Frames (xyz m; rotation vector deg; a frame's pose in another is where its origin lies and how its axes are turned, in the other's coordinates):
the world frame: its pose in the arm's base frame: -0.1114 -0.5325 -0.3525 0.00 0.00 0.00
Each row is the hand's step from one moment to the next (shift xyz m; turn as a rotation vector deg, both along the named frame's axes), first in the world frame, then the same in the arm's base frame.
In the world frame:
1: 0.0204 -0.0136 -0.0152 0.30 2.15 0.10
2: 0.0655 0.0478 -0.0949 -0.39 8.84 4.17
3: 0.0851 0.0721 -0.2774 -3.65 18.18 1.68
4: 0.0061 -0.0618 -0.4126 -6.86 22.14 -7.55
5: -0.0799 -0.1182 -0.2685 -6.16 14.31 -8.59
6: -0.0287 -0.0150 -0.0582 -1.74 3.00 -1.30
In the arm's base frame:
1: 0.0204 -0.0136 -0.0152 0.30 2.15 0.10
2: 0.0655 0.0478 -0.0949 -0.39 8.84 4.17
3: 0.0851 0.0721 -0.2774 -3.65 18.18 1.68
4: 0.0061 -0.0618 -0.4126 -6.86 22.14 -7.55
5: -0.0799 -0.1182 -0.2685 -6.16 14.31 -8.59
6: -0.0287 -0.0150 -0.0582 -1.74 3.00 -1.30

